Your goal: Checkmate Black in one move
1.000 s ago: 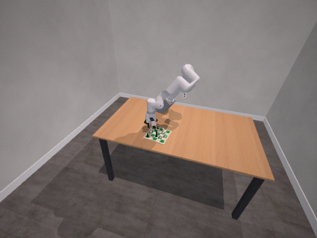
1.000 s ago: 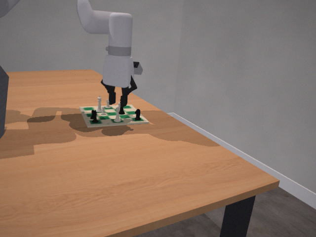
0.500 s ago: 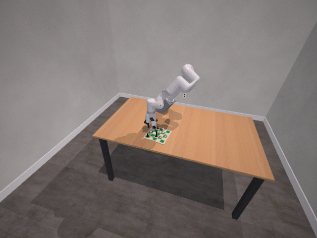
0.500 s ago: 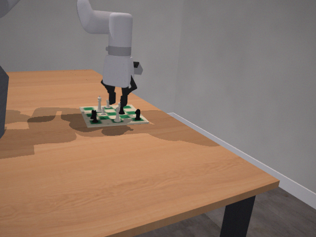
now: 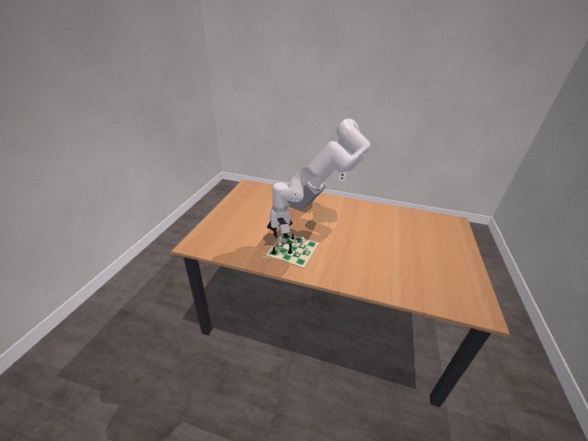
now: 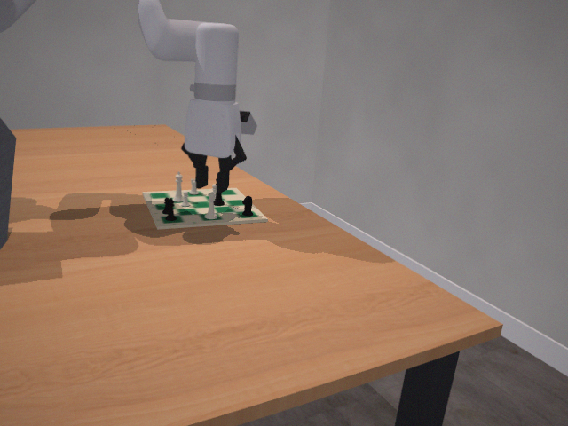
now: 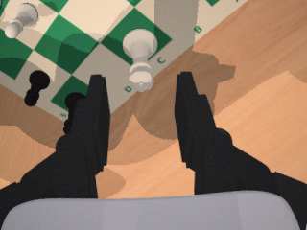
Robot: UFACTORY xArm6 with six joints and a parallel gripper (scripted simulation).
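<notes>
Now: hand 5 cm short of the black king, 7 cm to the right of it and 5 cm above it. Also, from my hand: tall white piece (2 cm behind, 12 cm to the left, 5 cm below); chessboard (1 cm ahead, 8 cm to the left, 8 cm below).
</notes>
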